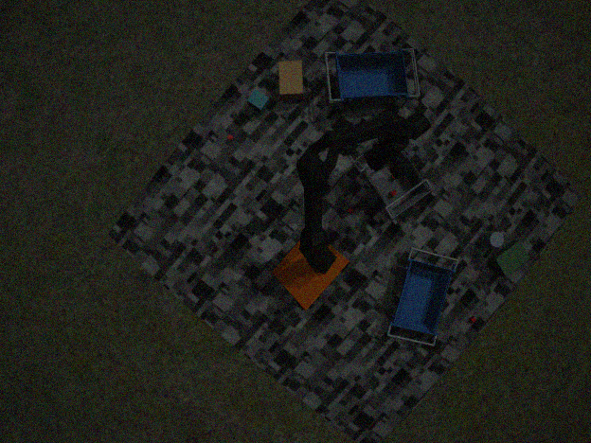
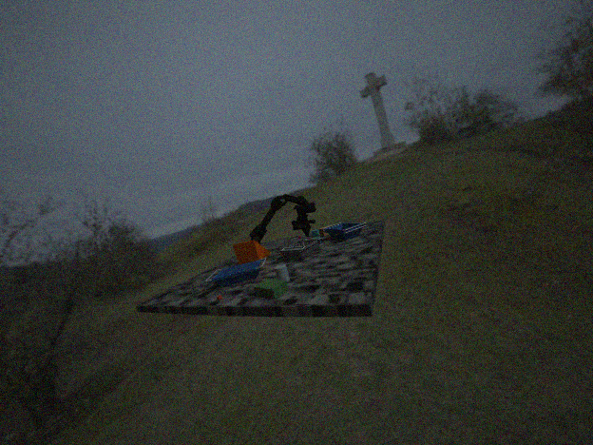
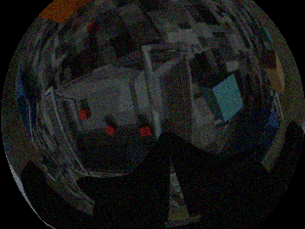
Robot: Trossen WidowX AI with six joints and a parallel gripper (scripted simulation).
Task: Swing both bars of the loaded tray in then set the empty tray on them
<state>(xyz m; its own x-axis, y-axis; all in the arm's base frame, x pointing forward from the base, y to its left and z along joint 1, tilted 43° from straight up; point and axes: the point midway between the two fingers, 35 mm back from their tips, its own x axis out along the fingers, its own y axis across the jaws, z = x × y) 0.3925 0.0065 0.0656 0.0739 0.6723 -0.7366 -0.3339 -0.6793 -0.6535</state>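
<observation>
Now: the blue tray 410 mm to the right of my gripper tip, 300 mm behind it and 40 mm below it. From my gripper tip the other things lie so: tan block: 400 mm to the left, 60 mm below, 50 mm ahead; white disc: 510 mm to the right, 50 mm below, 20 mm ahead; green block: 620 mm to the right, 60 mm below, 10 mm ahead.
</observation>
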